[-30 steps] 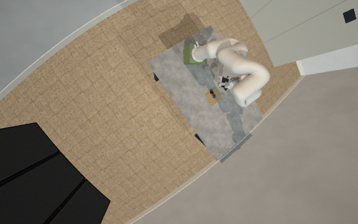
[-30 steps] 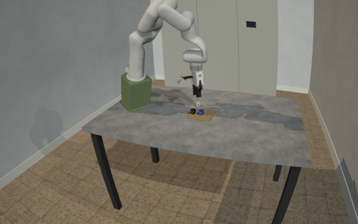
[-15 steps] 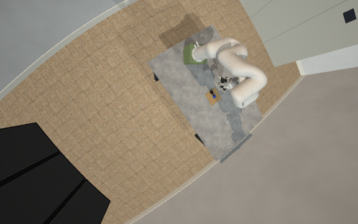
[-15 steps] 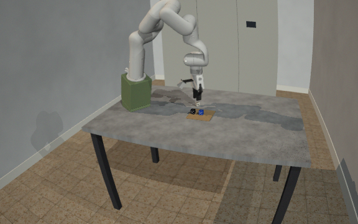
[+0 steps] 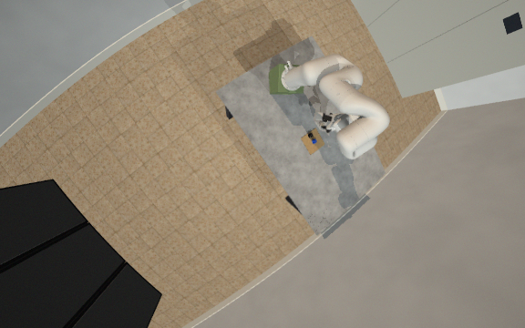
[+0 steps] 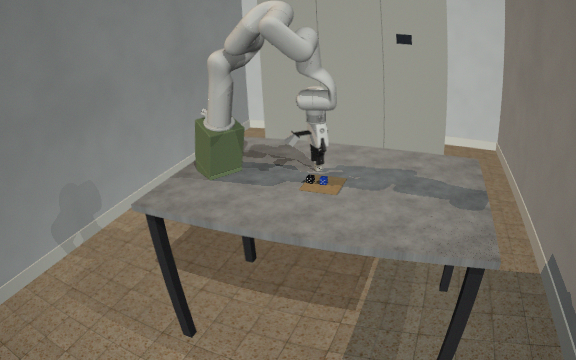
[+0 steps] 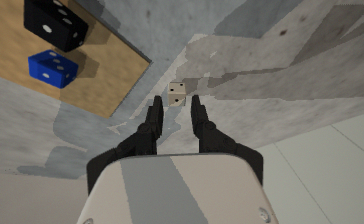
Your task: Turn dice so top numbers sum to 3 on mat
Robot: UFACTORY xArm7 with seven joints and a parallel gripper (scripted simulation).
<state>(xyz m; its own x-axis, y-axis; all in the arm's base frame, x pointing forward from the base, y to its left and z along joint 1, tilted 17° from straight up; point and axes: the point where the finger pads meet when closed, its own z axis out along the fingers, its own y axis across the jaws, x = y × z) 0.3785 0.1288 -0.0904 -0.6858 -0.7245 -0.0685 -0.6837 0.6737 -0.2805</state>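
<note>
The white die is 40 mm below my hand. From my hand the other things lie so: tan mat: 120 mm to the right, 70 mm ahead, 50 mm below; then blue die: 120 mm to the right, 70 mm ahead, 40 mm below; then black die: 120 mm to the right, 40 mm below, 20 mm ahead.
</note>
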